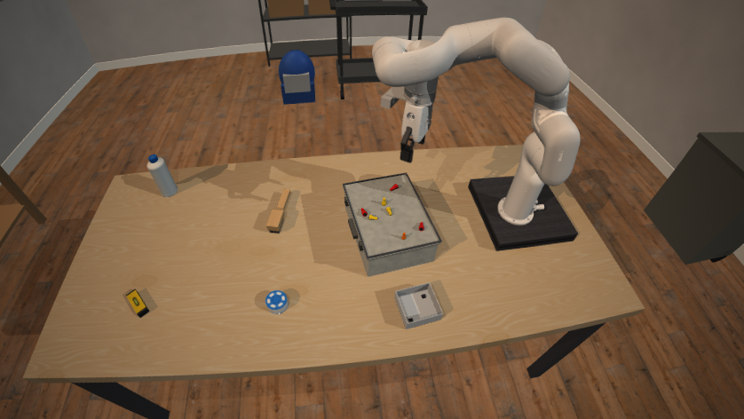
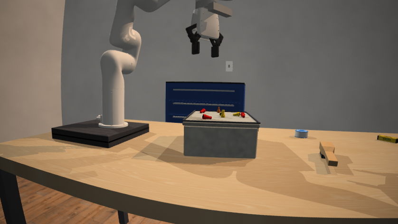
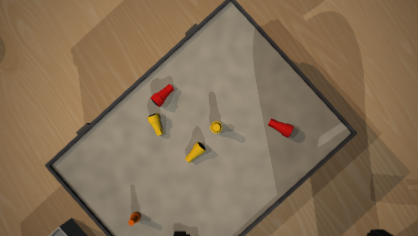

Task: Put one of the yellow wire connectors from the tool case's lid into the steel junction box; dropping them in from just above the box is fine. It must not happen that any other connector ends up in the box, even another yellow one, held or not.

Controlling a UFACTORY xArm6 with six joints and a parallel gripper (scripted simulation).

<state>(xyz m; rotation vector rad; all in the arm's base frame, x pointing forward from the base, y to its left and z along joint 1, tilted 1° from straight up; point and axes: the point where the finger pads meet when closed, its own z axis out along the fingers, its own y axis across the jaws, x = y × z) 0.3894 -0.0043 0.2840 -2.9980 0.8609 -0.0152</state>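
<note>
My hand is 210 mm above the yellow wire connector, 70 mm short of it and 10 mm to the left of it. Round my hand: grey tool case: 250 mm below, 60 mm ahead, 20 mm to the left; steel junction box: 320 mm below, 300 mm to the left, 10 mm ahead; orange wire connector: 210 mm below, 130 mm to the left, 30 mm ahead.
</note>
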